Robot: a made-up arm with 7 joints.
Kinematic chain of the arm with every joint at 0, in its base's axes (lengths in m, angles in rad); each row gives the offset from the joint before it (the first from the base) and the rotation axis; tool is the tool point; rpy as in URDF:
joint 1: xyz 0 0 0 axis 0.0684 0.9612 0.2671
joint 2: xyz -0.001 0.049 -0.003 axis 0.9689 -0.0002 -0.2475
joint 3: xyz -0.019 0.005 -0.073 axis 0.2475 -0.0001 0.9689
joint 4: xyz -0.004 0 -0.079 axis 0.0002 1 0
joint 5: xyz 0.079 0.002 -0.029 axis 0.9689 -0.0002 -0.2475
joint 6: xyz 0.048 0 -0.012 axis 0.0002 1 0
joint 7: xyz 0.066 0 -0.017 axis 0.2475 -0.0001 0.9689
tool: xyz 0 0 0 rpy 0 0.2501 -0.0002
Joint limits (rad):
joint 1: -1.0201..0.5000
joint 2: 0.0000..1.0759
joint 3: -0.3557..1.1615
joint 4: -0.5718..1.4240
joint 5: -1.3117..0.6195
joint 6: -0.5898..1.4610
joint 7: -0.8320..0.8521
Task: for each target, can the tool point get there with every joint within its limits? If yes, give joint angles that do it. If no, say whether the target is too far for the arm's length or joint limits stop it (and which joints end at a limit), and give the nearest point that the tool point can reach.
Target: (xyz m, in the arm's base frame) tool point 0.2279 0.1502 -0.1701
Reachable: yes | joints -0.3419 0.2941 0.3361 0.2206 -1.1639 0.1777 -0.5245
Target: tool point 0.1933 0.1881 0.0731
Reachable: yes | joints -0.8929 0.4782 0.7811 -0.2915 -1.1189 0.1491 0.4953
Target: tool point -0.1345 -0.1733 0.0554
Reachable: no: joint limits stop it (at a limit: joint 1, joint 2, joint 3, joint 4, joint 5, joint 6) | nearest point 0.1202 -0.0594 0.0695 | short by 0.279 m
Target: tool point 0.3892 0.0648 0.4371
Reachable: no: too far | nearest point 0.2071 0.1312 0.1399 | short by 0.355 m
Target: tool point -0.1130 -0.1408 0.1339
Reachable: no: joint limits stop it (at a limit: joint 1, joint 2, joint 3, joint 4, joint 5, joint 6) | nearest point 0.1202 -0.0594 0.0695 | short by 0.255 m
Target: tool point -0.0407 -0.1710 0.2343
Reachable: no: joint limits stop it (at a limit: joint 1, joint 2, joint 3, joint 4, joint 5, joint 6) | nearest point 0.1202 -0.0594 0.0695 | short by 0.256 m
